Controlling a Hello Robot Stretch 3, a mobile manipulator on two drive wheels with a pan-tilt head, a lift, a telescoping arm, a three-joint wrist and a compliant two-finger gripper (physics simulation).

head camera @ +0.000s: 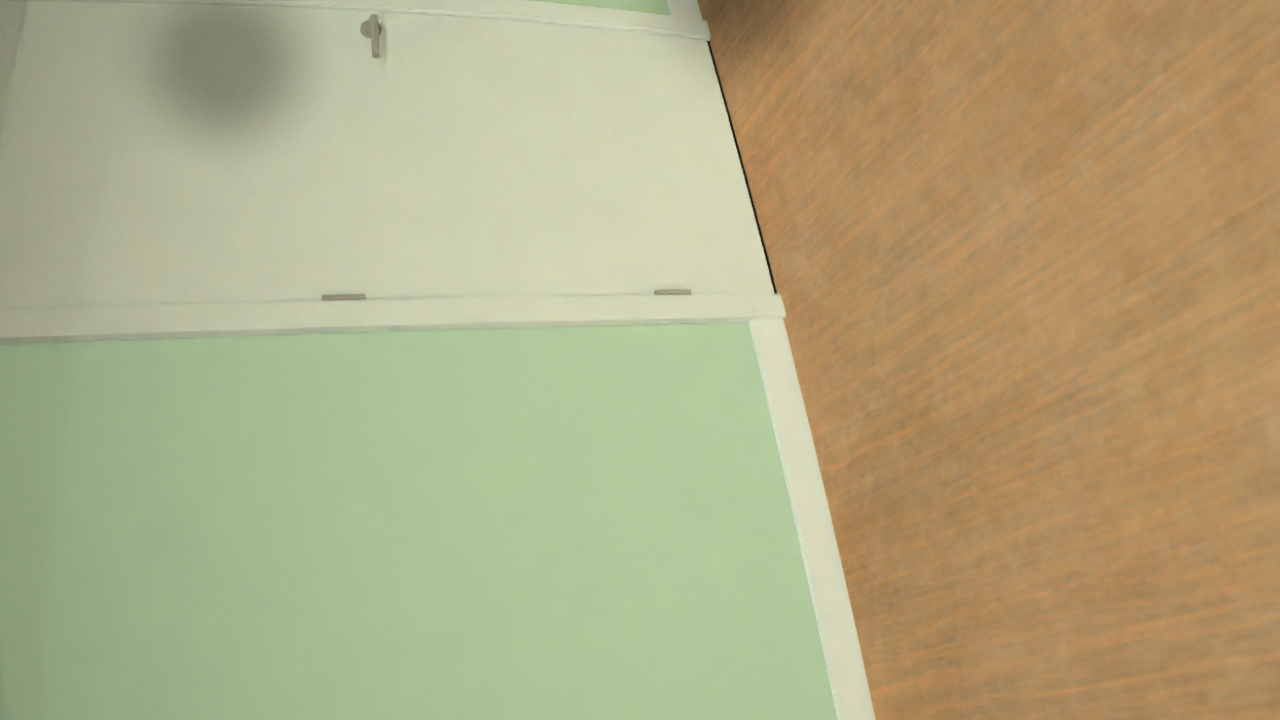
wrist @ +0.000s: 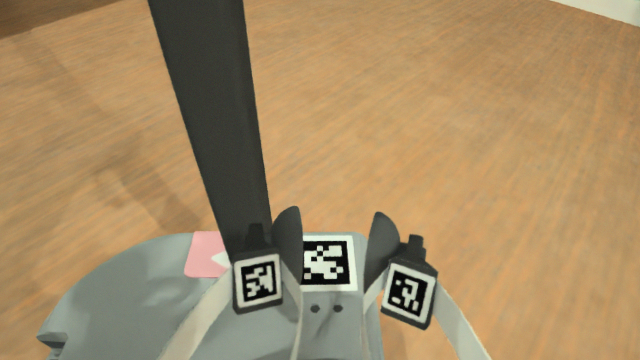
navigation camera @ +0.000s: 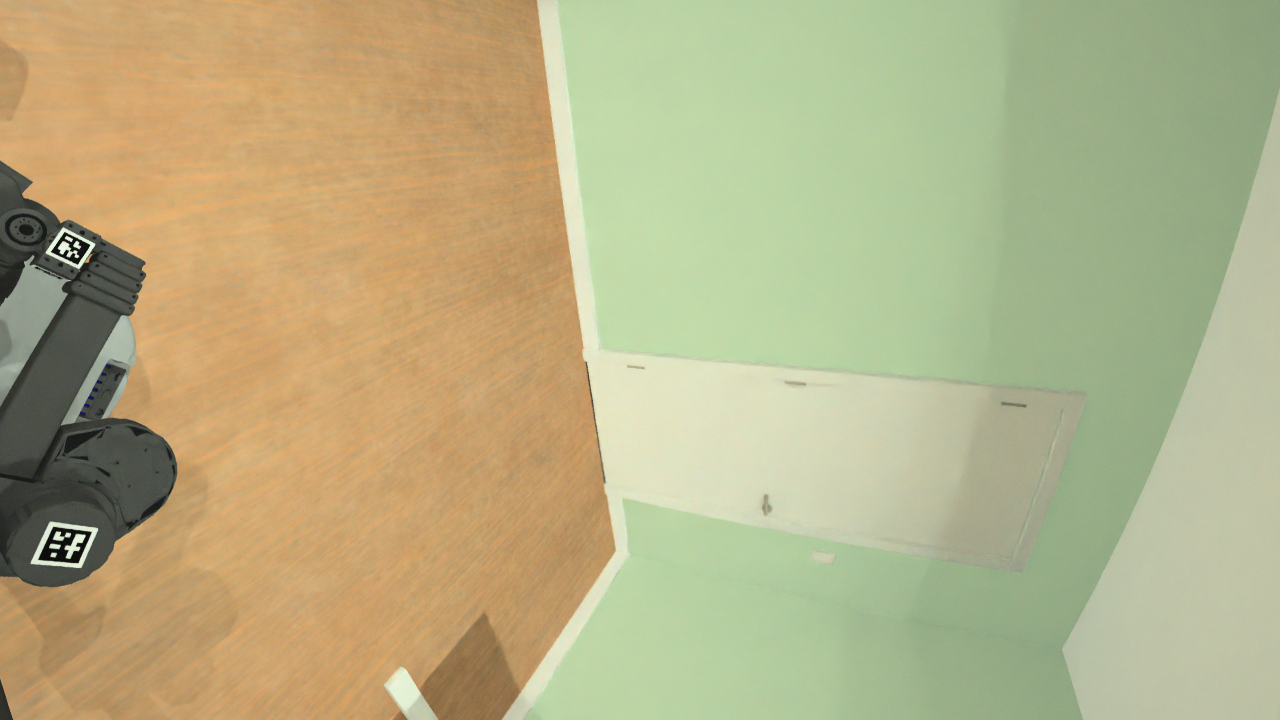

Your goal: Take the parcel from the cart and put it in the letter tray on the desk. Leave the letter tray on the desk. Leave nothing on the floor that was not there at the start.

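Places are measured from the robot's base along level axes (x ahead, y left, z up), in metres.
Where they show: gripper, fingertip midpoint: [wrist: 334, 235].
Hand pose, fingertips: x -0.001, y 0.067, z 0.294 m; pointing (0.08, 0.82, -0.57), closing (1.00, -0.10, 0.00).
Observation:
After its pixels a point has its place.
My gripper [wrist: 334, 235] @[x -0.001, y 0.067, z 0.294 m] is open and empty in the wrist view, its two dark fingertips apart above my grey base. The marker square on the base shows between the fingertips. The parcel, the cart, the letter tray and the desk do not show in the head, navigation or wrist view.
A white door [head camera: 501, 170] @[x -2.142, y -0.567, z 0.646 m] [navigation camera: 805, 447] @[x -2.146, y -0.564, z 1.084 m] stands in the green wall [head camera: 402, 519] @[x -1.593, y -1.105, z 0.950 m] [navigation camera: 787, 179] @[x -1.331, y -1.350, z 0.980 m]. My arm and wrist parts [navigation camera: 53, 376] @[x -0.101, y -0.022, z 0.556 m] show at the left of the navigation view. A pale bar end [navigation camera: 407, 691] @[x -1.374, y 0.694, z 0.025 m] and a shadow show at its bottom. The wooden floor [head camera: 1074, 358] @[x -1.018, y -0.529, z 0.000 m] [navigation camera: 375, 313] @[x -0.763, y -0.427, z 0.001 m] [wrist: 450, 125] @[x 0.299, y 0.561, z 0.000 m] runs to the wall.

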